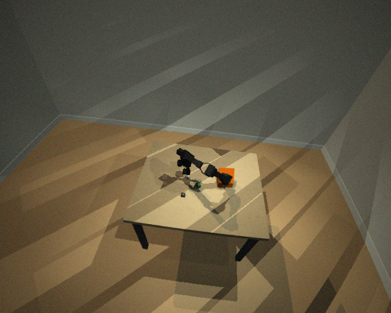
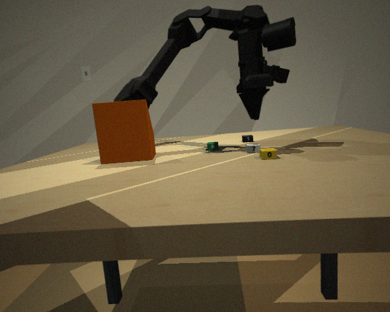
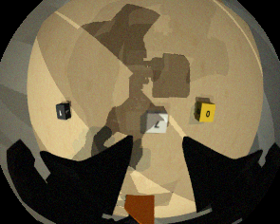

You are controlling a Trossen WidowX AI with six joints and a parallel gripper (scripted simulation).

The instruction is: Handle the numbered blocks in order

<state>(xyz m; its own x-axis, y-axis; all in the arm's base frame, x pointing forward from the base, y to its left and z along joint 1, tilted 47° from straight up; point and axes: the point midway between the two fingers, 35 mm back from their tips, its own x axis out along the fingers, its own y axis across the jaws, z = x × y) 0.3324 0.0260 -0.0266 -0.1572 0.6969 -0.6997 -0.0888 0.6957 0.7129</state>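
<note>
My gripper tip is now 1 cm past the white block marked 7 and 7 cm above it. Also, from my gripper tip: yellow block marked 0: 2 cm ahead, 9 cm to the right, 7 cm below; green block marked 8: 12 cm behind, 7 cm to the left, 7 cm below; black block marked 1: 1 cm behind, 19 cm to the left, 7 cm below.
</note>
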